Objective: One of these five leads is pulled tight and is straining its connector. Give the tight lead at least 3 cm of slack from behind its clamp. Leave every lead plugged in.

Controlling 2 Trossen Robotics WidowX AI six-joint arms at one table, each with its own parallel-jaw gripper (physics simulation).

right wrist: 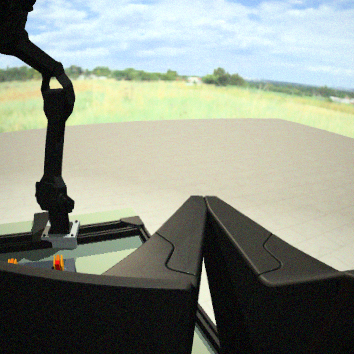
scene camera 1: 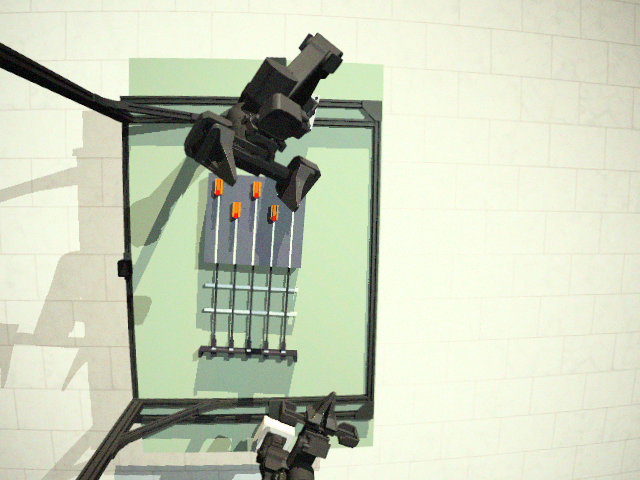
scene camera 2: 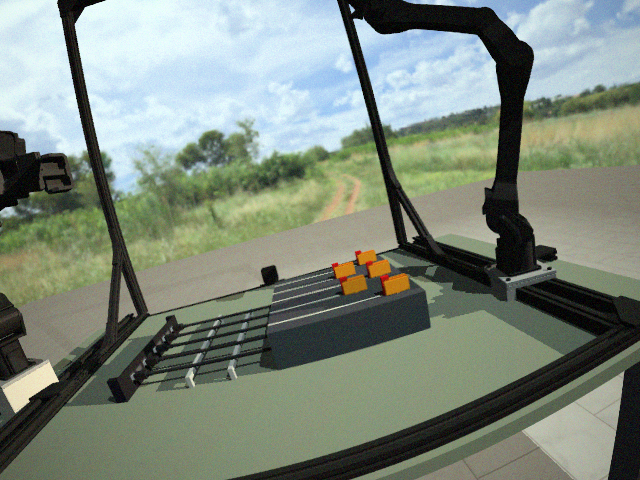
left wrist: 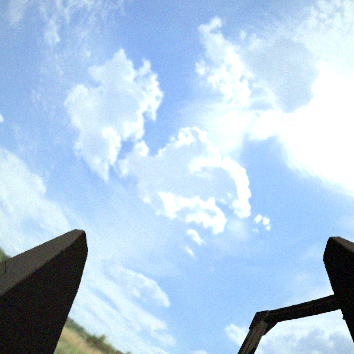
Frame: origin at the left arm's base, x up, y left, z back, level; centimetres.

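Seen in the pictures: left gripper, fingertip midpoint: point(scene camera 1: 266, 197) point(left wrist: 211, 248); right gripper, fingertip midpoint: point(right wrist: 201, 208) point(scene camera 1: 334, 392) point(scene camera 2: 37, 155); left arm's base, origin of the base link: point(right wrist: 60, 227) point(scene camera 2: 518, 268); right arm's base, origin of the base link: point(scene camera 1: 273, 443) point(scene camera 2: 15, 370).
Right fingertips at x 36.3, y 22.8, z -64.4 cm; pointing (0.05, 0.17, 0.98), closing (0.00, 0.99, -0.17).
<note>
Offsets run from my right fingertips to a thing's top centre. "pt": to the spot under its first point. Level surfaces: height alone.
Five leads run side by side from the dark connector rail point(scene camera 1: 222, 351) point(scene camera 2: 119, 384) to a dark block point(scene camera 1: 283, 242) point(scene camera 2: 351, 330). They are black off the block and white on it. All look straight; I cannot tell which is tight. Orange clamps with red ends stand on the block, such as the left one {pt dx -30.8, dy -38.7, dz +36.8 cm} point(scene camera 1: 218, 187) and the nearest one {pt dx -31.6, dy -17.2, dz +40.6 cm} point(scene camera 2: 395, 284). My left gripper point(scene camera 1: 264, 196) point(left wrist: 211, 248) is open and empty, high over the clamp end; one finger hides the rightmost clamp in scene camera 1. My right gripper point(scene camera 1: 332, 396) point(right wrist: 201, 208) is shut and empty, beyond the rail end.
Two pale bars point(scene camera 1: 241, 287) point(scene camera 1: 222, 311) cross the leads between rail and block. A black frame point(scene camera 1: 376, 248) point(scene camera 2: 465, 423) borders the green table top {dx -39.7 cm} point(scene camera 1: 330, 330) point(scene camera 2: 310, 413), with uprights at its corners. A small black box {pt dx -34.1, dy -60.0, dz +7.8 cm} point(scene camera 1: 124, 268) point(scene camera 2: 269, 274) sits on the frame's side.
</note>
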